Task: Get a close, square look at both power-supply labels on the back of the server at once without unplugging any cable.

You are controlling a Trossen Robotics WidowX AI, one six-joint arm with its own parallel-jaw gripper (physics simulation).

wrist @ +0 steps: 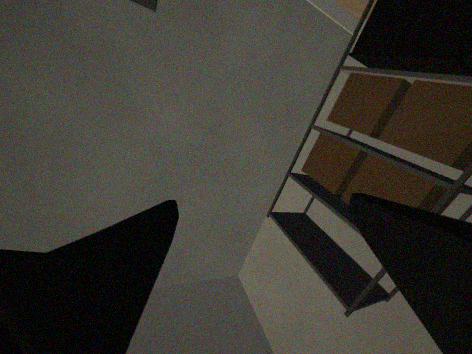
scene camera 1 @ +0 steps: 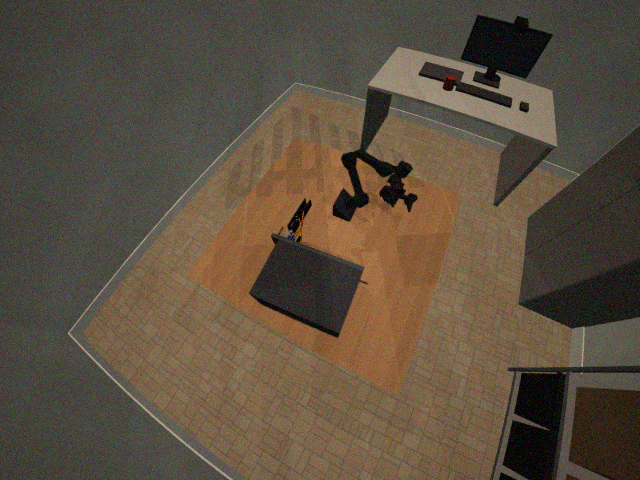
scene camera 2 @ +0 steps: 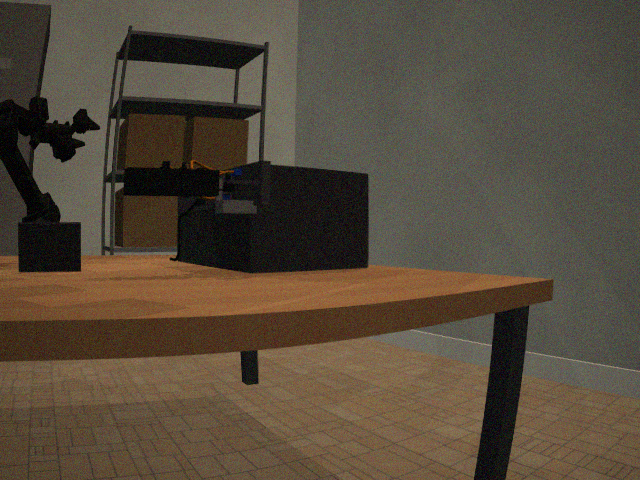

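Observation:
The server is a dark box standing on the wooden table. A black cable arm sticks out from one end of its rear, with orange cables and a blue plug near the server. The power-supply labels cannot be made out in any view. My gripper is open and empty, raised above the table and well apart from the server. In the wrist view its two black fingers stand wide before the wall; a dark corner, perhaps the server's, shows at the top left edge.
A shelf rack holds brown boxes. A white desk bears a monitor and a red mug. A tall grey cabinet stands beyond the table.

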